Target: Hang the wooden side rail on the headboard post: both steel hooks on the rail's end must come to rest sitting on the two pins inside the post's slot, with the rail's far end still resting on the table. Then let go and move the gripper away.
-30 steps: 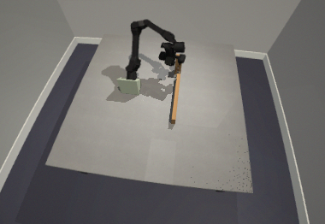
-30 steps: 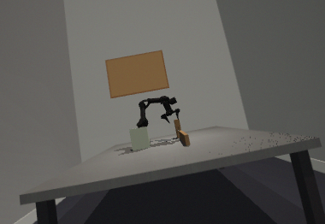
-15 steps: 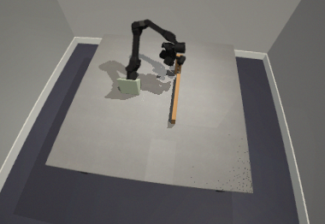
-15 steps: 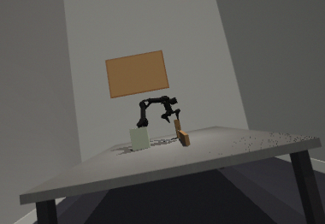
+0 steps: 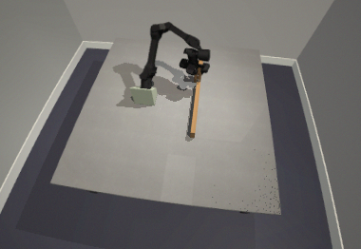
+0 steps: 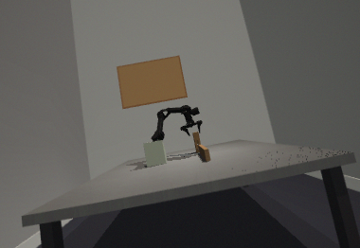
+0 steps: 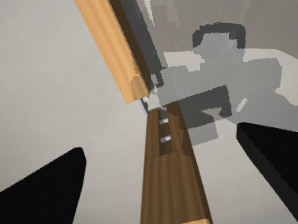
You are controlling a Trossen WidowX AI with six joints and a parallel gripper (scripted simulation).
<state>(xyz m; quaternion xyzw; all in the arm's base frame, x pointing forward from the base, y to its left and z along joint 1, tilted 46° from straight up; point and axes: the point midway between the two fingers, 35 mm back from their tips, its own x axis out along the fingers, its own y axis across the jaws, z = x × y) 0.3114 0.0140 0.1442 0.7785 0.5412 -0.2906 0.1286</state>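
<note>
Now: gripper tip 80 mm to the right of the wooden headboard post, 70 mm above it and 20 mm short of it.
</note>
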